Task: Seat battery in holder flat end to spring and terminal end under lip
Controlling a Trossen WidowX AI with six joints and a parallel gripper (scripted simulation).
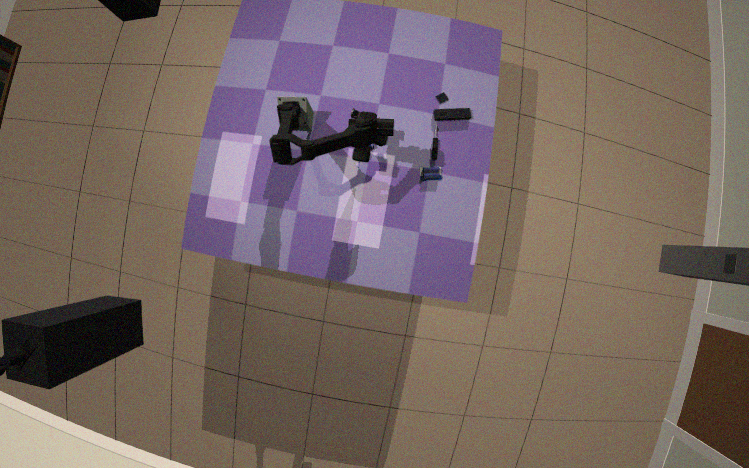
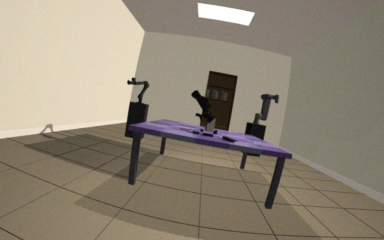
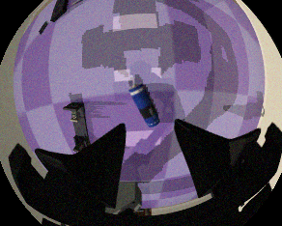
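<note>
My gripper tip is now 6 cm above the blue battery. Round my gripper tip: black box 37 cm ahead, 17 cm to the left, 6 cm below; spare blue batteries 27 cm ahead, 9 cm to the right, 6 cm below; black piece 32 cm ahead, 25 cm to the left, 7 cm below.
</note>
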